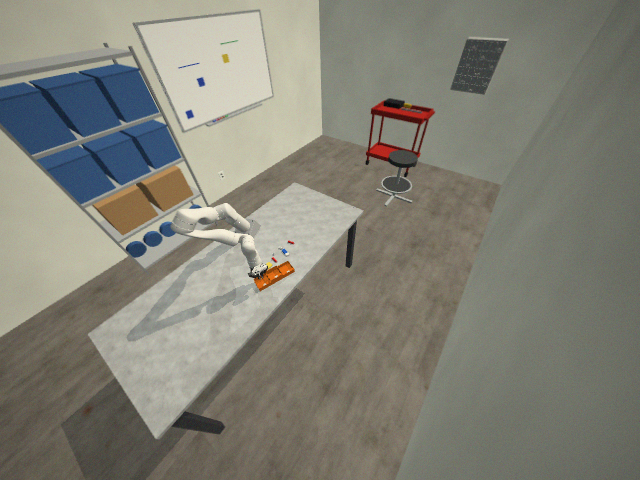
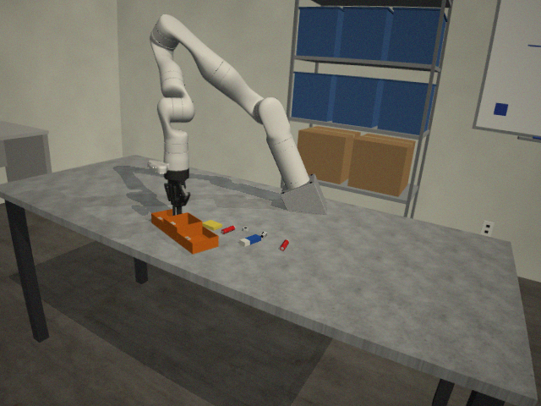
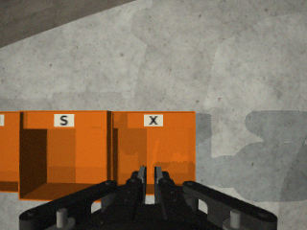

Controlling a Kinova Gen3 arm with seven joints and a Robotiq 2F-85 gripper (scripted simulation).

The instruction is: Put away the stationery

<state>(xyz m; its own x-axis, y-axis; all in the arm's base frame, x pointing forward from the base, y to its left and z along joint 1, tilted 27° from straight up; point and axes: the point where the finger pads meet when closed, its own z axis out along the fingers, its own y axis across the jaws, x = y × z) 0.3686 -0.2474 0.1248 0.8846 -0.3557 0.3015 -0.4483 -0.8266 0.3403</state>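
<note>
The orange bins is 6 cm to the left of my hand, 6 cm ahead of it and 2 cm below it. Also, from my hand: nut (21 cm to the left, 6 cm behind, 4 cm below); then white eraser (26 cm to the left, 3 cm below, 1 cm ahead); then yellow block (11 cm to the left, 4 cm below, 3 cm behind).
</note>
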